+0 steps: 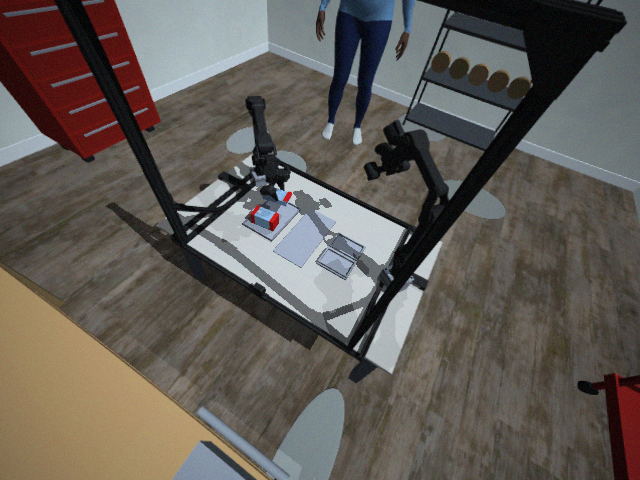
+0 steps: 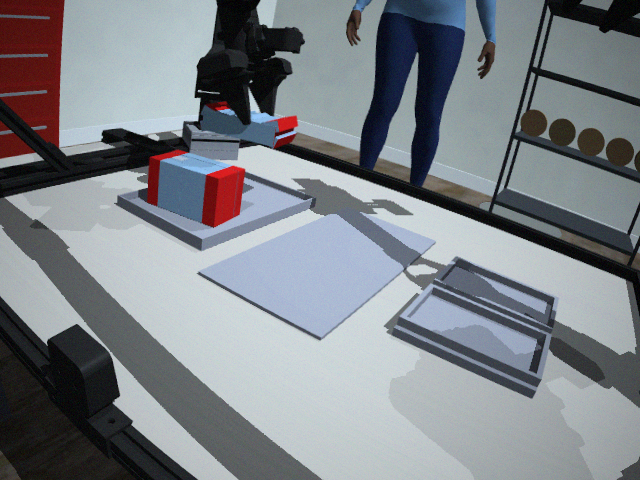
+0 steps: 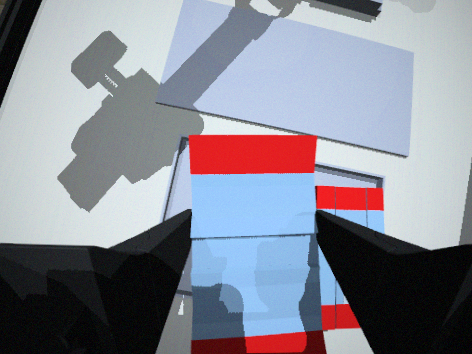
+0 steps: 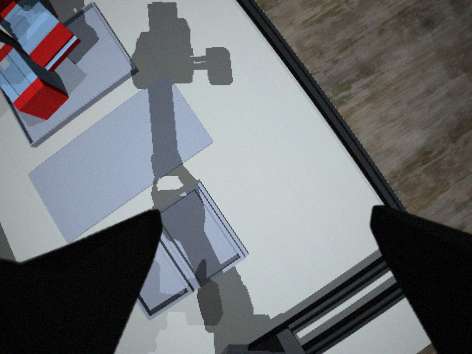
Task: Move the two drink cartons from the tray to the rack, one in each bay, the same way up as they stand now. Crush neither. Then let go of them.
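Places are measured from the left arm's base along level axes (x ahead, y left, z up), in metres.
Pixels of known places: left gripper, fingertip midpoint: (image 1: 280, 196) (image 2: 259, 123) (image 3: 253, 216) (image 4: 39, 33); right gripper, fingertip midpoint: (image 1: 377, 177) (image 2: 584, 22) (image 4: 265, 218); left arm's base at its link origin: (image 1: 260, 171).
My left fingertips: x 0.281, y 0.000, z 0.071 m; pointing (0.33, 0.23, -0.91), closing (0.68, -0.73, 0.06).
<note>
Ahead of a thing's pixels: the offset from my left fingertips to its top centre. "*": to the spot under its first point.
One drink carton @[0.018 m up, 0.013 m back, 0.012 m right] (image 1: 283, 196) (image 2: 264, 131) (image 3: 253, 205) (image 4: 50, 42), light blue with red ends, lies level in my left gripper (image 2: 257, 118) (image 3: 253, 216). The left gripper is shut on it and holds it above the far part of the tray @[0.111 m down, 0.010 m ahead, 0.047 m right] (image 1: 288, 210) (image 2: 268, 206) (image 4: 97, 65); the fingers hide part of it. A second carton @[0.053 m down, 0.035 m ahead, 0.096 m right] (image 1: 265, 218) (image 2: 180, 188) (image 3: 350, 200) (image 4: 42, 100) lies on its side in the tray. My right gripper (image 1: 386, 169) (image 4: 265, 218) is open and empty, high above the table's right part. The two-bay rack @[0.107 m down, 0.357 m ahead, 0.172 m left] (image 1: 330, 269) (image 2: 465, 359) (image 4: 182, 265) is empty.
A thin flat pad (image 1: 299, 242) (image 2: 320, 273) (image 3: 300, 80) (image 4: 115, 160) lies between tray and rack. A small black block @[* 0.083 m down, 0.390 m ahead, 0.260 m right] (image 1: 257, 290) (image 2: 82, 372) sits on the front rail. Slanting black frame posts rise around the table. A person (image 1: 359, 56) (image 2: 423, 77) stands behind it.
</note>
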